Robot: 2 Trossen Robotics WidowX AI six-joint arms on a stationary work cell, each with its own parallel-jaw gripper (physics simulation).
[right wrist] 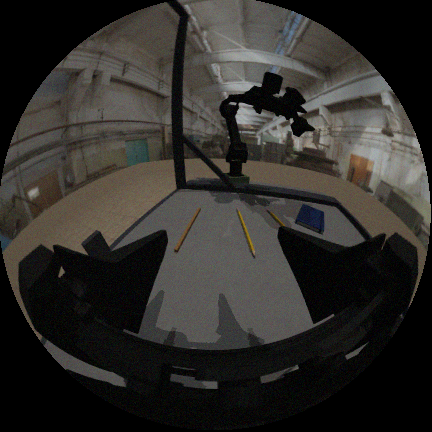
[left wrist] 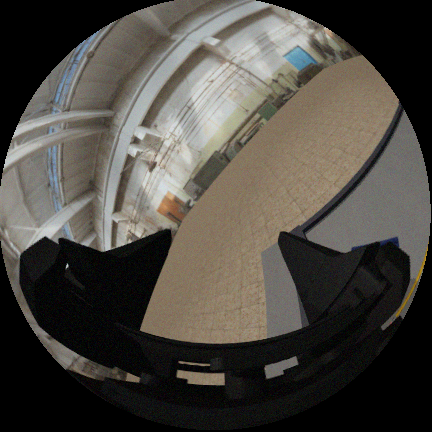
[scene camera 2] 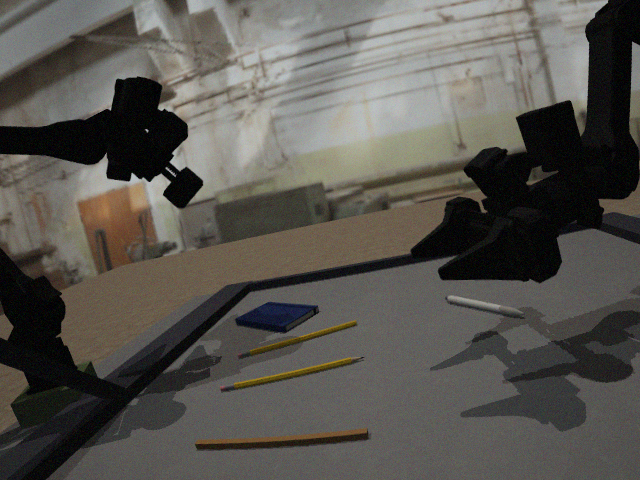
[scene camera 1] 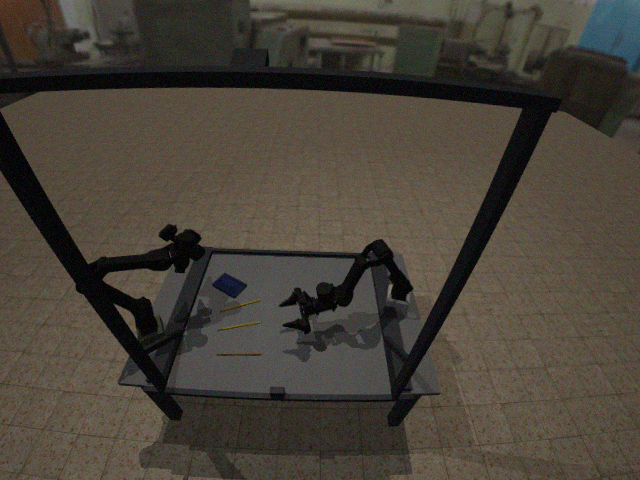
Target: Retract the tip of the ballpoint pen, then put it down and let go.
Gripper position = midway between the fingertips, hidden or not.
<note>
My left gripper [scene camera 2: 167, 168] is open and holds nothing. Also in view: my right gripper [scene camera 2: 424, 263] and a dark frame post [scene camera 1: 531, 123].
My left gripper shows as well in the right wrist view [right wrist: 309, 120] and in the left wrist view [left wrist: 226, 236]. My right gripper shows as well in the right wrist view [right wrist: 223, 234] and in scene camera 1 [scene camera 1: 280, 315].
</note>
